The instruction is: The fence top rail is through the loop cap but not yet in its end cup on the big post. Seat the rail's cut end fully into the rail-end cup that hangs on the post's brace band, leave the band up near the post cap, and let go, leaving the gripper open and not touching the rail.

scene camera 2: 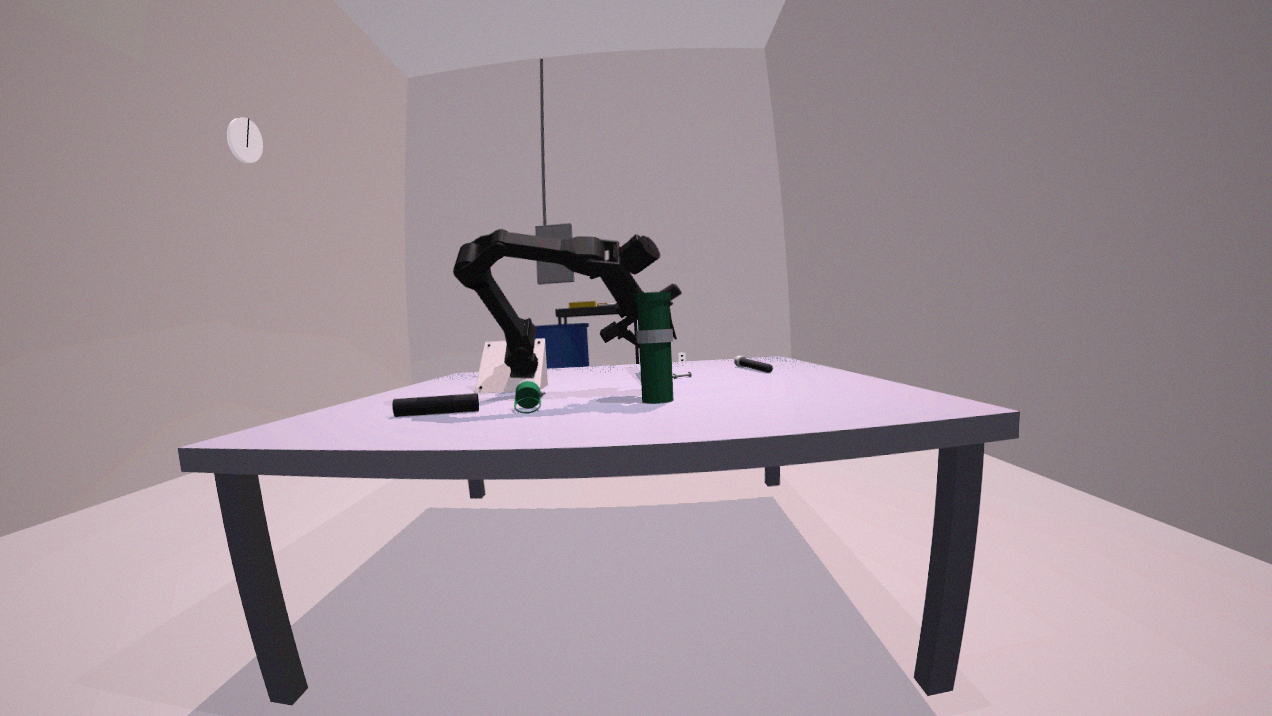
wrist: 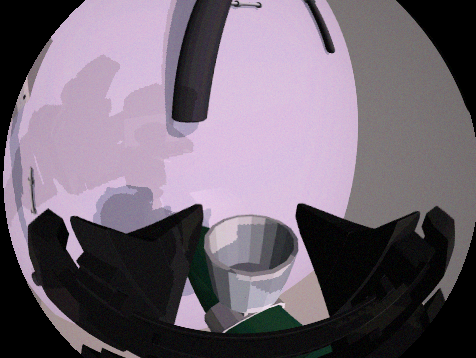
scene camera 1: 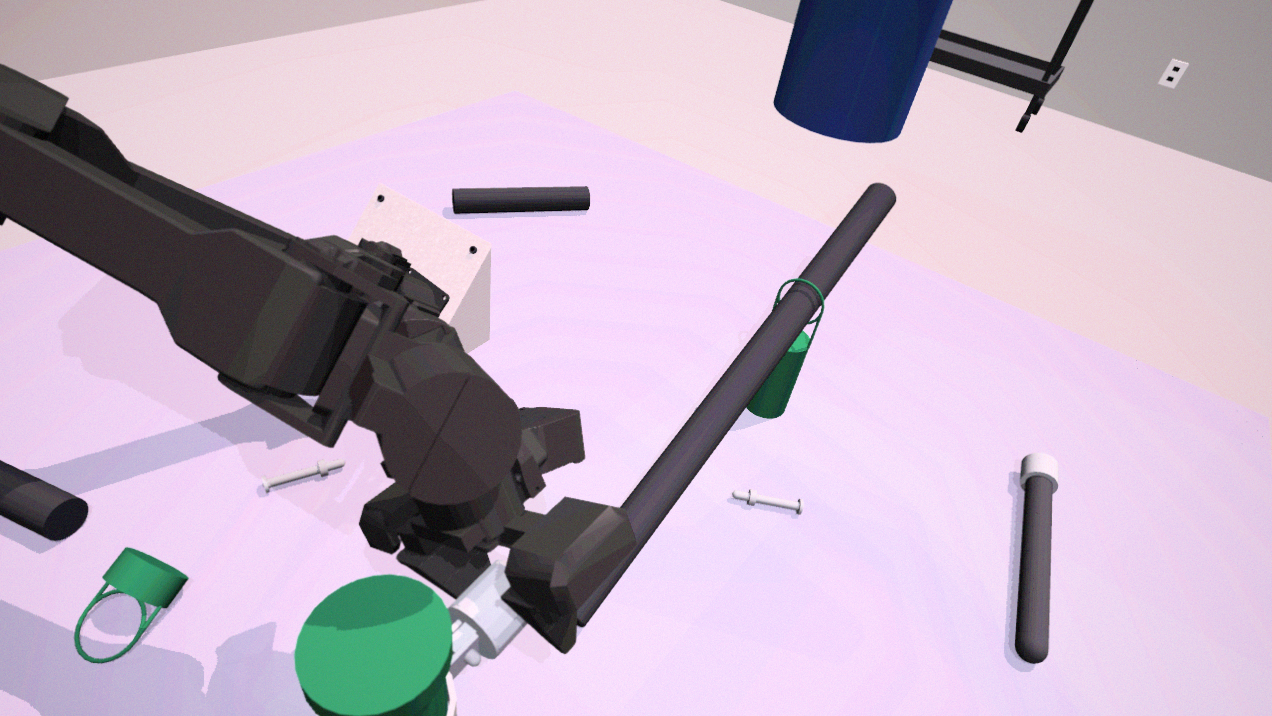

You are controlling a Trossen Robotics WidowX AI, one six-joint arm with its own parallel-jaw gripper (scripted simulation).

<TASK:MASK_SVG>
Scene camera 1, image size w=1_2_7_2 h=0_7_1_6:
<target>my gripper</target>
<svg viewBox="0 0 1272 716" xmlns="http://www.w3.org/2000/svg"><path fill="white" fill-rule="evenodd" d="M383 460L380 462L380 465L386 477L393 479L388 473ZM511 398L520 416L522 426L521 446L513 467L498 485L486 494L471 501L453 505L437 505L422 502L411 497L410 494L394 482L364 505L359 527L369 546L381 552L394 555L400 550L403 543L405 548L397 555L397 561L454 599L467 590L491 566L487 553L492 552L497 546L510 549L504 571L510 588L500 596L500 599L559 652L567 654L575 645L577 639L577 611L637 543L626 510L623 508L565 496L546 514L525 510L524 503L529 498L535 498L547 486L542 475L572 462L578 464L586 459L579 410L552 407L518 408L515 401Z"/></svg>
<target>dark top rail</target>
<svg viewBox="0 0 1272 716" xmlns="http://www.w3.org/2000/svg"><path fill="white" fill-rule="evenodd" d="M813 287L803 282L795 281L621 505L620 508L626 510L637 545L577 611L578 627L585 628L820 308L821 299ZM890 186L881 182L872 183L798 277L798 279L804 279L813 283L822 293L824 301L895 204L896 195Z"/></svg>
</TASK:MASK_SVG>
